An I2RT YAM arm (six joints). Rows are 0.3 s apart.
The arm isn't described. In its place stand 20 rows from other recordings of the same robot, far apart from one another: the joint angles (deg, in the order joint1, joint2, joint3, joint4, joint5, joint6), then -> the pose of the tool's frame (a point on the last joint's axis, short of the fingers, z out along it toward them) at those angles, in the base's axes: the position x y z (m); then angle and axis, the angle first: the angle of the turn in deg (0 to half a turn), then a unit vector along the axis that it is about.
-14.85 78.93 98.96 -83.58 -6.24 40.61 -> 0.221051 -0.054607 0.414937 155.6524 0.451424 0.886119 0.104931
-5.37 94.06 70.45 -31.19 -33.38 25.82 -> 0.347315 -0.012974 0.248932 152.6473 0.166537 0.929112 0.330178
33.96 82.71 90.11 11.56 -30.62 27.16 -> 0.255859 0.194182 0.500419 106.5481 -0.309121 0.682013 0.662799
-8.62 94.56 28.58 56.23 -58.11 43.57 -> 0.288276 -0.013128 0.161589 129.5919 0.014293 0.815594 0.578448
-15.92 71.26 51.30 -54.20 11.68 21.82 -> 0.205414 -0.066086 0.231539 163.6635 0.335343 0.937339 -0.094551
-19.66 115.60 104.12 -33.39 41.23 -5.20 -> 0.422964 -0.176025 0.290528 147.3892 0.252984 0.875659 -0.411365
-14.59 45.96 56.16 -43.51 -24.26 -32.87 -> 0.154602 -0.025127 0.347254 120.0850 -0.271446 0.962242 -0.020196
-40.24 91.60 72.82 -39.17 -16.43 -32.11 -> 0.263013 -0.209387 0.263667 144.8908 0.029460 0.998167 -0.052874
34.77 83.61 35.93 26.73 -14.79 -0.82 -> 0.242225 0.179227 0.196340 119.1241 -0.370168 0.876435 0.307957
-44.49 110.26 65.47 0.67 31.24 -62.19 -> 0.274221 -0.295263 0.158439 177.1110 -0.032761 0.892774 -0.449313
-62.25 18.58 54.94 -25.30 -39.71 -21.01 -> 0.034559 -0.016836 0.410637 93.3514 -0.047884 0.896130 -0.441200
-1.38 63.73 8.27 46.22 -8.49 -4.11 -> 0.199348 0.000455 0.164905 99.2126 -0.086709 0.995676 0.033325
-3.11 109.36 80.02 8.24 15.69 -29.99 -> 0.450315 -0.034108 0.255851 119.3221 -0.132984 0.941400 -0.309971
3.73 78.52 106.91 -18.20 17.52 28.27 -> 0.260852 0.006266 0.560591 81.8232 0.380066 0.908120 0.175695
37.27 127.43 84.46 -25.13 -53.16 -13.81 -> 0.329859 0.286815 0.111585 171.1655 -0.456599 0.757838 0.466046
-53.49 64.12 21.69 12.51 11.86 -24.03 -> 0.125259 -0.181514 0.175725 141.1858 0.285154 0.868968 -0.404451
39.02 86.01 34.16 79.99 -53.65 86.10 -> 0.202606 0.201090 0.266110 163.1053 -0.173573 0.581418 0.794875
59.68 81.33 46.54 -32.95 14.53 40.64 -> 0.137314 0.217106 0.183592 154.8229 -0.140276 0.987691 0.069202
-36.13 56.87 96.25 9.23 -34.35 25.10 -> 0.088879 -0.040013 0.613969 51.7754 -0.150676 0.987726 0.041169
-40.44 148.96 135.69 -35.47 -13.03 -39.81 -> 0.439102 -0.363688 0.170090 140.7210 -0.037018 0.987483 -0.153320
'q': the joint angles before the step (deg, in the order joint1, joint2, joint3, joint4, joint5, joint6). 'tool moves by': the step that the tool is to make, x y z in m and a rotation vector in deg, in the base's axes. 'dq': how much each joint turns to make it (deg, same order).
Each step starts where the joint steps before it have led.
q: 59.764, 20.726, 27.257, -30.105, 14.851, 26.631
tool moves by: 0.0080, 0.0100, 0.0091, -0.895, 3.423, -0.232
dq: -1.507, 6.025, 3.358, -0.279, -2.202, 1.751
